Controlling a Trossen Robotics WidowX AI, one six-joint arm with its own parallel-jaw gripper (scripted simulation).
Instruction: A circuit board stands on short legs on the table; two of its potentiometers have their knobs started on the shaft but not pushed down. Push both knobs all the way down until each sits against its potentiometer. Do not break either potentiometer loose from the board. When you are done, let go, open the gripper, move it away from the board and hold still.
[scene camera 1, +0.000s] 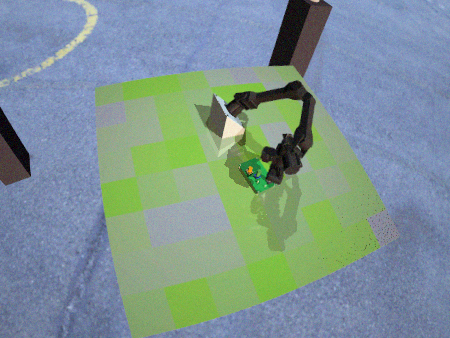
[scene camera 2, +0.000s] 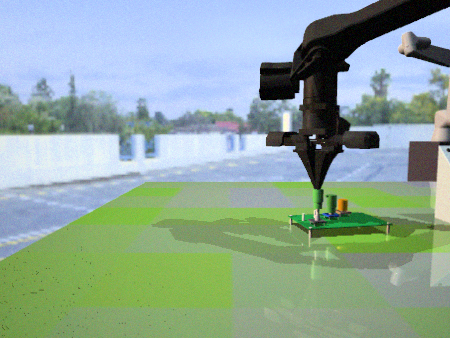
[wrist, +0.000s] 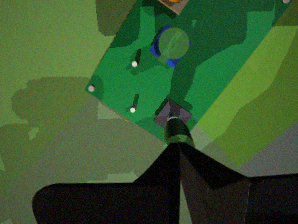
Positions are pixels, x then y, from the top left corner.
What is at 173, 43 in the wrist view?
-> A green knob.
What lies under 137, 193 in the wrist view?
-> My gripper.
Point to my gripper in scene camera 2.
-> At 317, 189
